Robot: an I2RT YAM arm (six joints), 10 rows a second.
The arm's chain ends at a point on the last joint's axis. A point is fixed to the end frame.
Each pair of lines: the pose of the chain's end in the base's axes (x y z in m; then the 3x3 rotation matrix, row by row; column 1 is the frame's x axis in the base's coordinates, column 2 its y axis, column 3 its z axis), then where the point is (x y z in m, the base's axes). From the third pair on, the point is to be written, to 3 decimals.
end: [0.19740 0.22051 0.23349], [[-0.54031 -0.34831 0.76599], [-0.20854 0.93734 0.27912], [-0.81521 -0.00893 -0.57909]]
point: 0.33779 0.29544 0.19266
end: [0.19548 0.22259 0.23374], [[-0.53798 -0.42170 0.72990], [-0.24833 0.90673 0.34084], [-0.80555 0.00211 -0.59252]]
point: 0.32866 0.30856 0.19055
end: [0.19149 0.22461 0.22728], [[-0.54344 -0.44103 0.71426], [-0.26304 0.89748 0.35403], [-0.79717 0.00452 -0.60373]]
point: 0.322 0.313 0.182
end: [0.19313 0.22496 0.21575], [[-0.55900 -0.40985 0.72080], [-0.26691 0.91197 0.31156], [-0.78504 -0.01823 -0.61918]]
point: 0.326 0.308 0.167
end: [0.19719 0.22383 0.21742], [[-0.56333 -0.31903 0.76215], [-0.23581 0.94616 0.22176], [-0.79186 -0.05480 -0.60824]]
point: 0.339 0.292 0.170
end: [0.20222 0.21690 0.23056], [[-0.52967 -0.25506 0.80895], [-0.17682 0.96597 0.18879], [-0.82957 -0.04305 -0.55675]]
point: 0.351 0.277 0.193
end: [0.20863 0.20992 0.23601], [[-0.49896 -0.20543 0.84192], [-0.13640 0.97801 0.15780], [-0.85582 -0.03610 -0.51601]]
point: 0.361 0.263 0.207
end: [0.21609 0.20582 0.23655], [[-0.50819 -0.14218 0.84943], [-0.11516 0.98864 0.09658], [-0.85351 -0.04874 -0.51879]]
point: 0.372 0.249 0.206
